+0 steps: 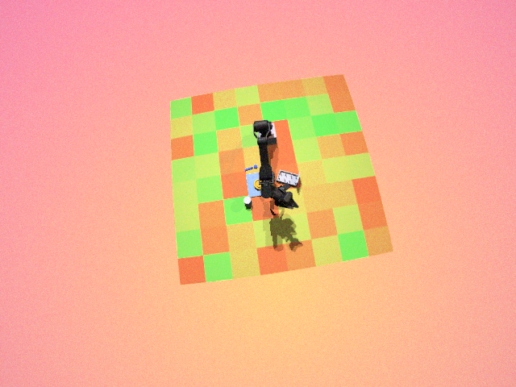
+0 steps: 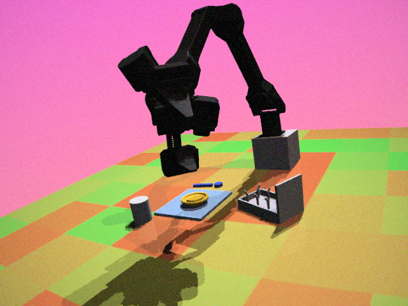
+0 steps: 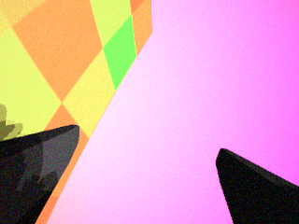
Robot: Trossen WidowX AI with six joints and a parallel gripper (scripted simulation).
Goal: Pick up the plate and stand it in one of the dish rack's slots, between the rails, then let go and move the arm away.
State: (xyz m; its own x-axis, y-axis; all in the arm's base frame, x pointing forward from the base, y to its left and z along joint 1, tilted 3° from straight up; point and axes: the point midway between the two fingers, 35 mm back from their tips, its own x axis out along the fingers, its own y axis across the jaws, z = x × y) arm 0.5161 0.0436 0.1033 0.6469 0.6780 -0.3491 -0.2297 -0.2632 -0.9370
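The yellow plate lies 230 mm behind my gripper tip, 190 mm below it and 170 mm to the right of it. Round my gripper tip: grey dish rack (240 mm behind, 180 mm below, 20 mm to the left); light blue mat (240 mm behind, 210 mm below, 180 mm to the right); white cylinder (250 mm to the right, 180 mm below, 140 mm behind).
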